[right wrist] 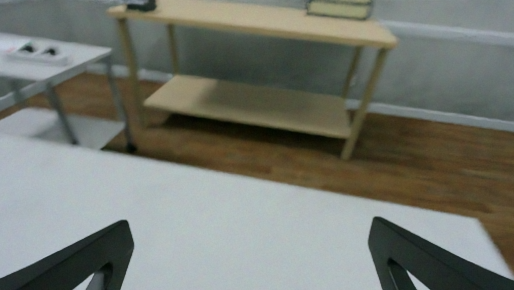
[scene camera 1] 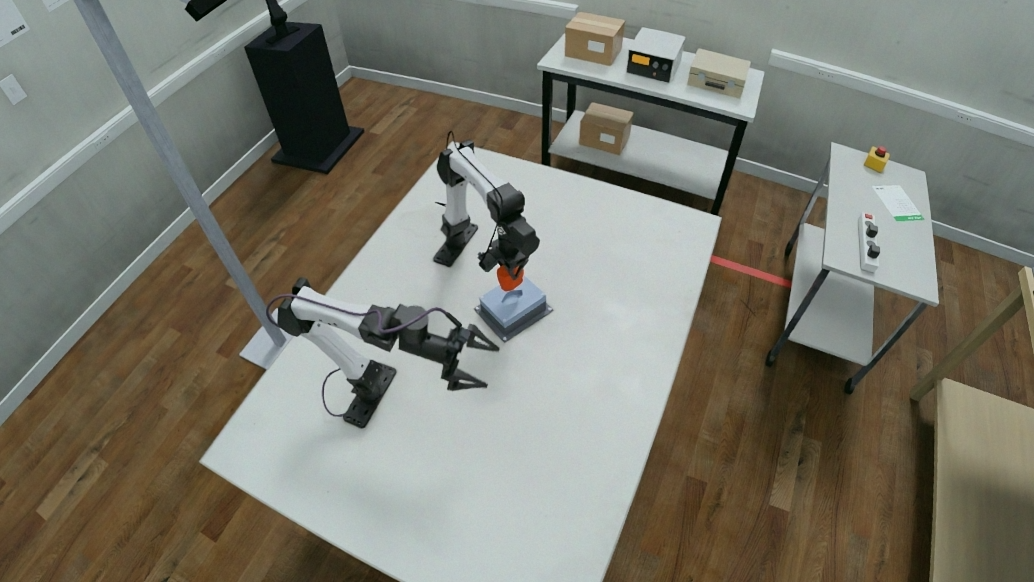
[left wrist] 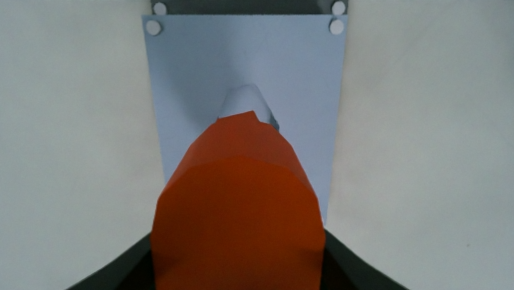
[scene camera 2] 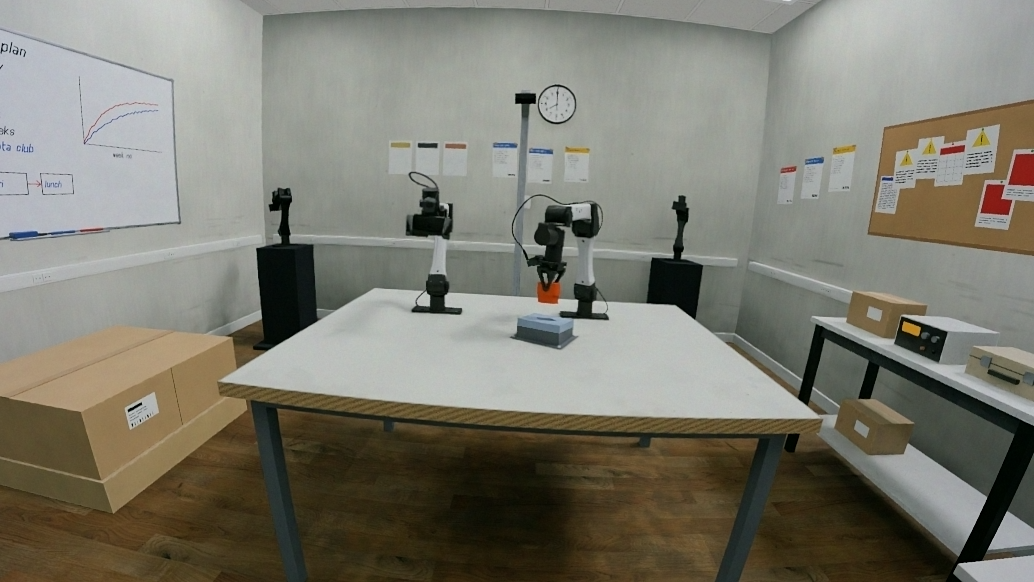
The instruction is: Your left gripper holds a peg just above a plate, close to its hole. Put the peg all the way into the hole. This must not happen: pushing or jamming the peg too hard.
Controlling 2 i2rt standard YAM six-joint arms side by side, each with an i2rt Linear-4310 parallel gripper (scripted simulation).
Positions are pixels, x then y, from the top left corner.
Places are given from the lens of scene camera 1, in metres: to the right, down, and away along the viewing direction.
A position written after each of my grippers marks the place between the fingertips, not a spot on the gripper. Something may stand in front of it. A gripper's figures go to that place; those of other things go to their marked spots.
my left gripper (scene camera 1: 510,274): -0.02, -0.05, 1.56
my right gripper (scene camera 1: 494,366): -0.05, 0.16, 1.18
pale blue plate (scene camera 1: 512,305): -0.01, 0.04, 1.62
